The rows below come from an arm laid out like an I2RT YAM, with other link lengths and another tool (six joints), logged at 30 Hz.
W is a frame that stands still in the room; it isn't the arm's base.
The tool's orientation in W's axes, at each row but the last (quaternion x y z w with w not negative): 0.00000 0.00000 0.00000 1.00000; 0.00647 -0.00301 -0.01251 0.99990; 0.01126 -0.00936 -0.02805 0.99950; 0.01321 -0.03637 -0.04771 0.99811
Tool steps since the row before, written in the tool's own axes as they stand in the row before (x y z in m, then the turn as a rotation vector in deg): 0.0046 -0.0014 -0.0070 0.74 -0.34 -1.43; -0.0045 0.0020 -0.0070 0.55 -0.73 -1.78; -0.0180 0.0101 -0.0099 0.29 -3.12 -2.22; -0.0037 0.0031 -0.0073 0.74 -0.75 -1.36
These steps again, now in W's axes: 0.0046 -0.0014 -0.0070 0.74 -0.34 -1.43; -0.0044 0.0022 -0.0070 0.54 -0.72 -1.79; -0.0172 0.0113 -0.0100 0.16 -3.08 -2.29; -0.0028 0.0036 -0.0074 0.76 -0.79 -1.33
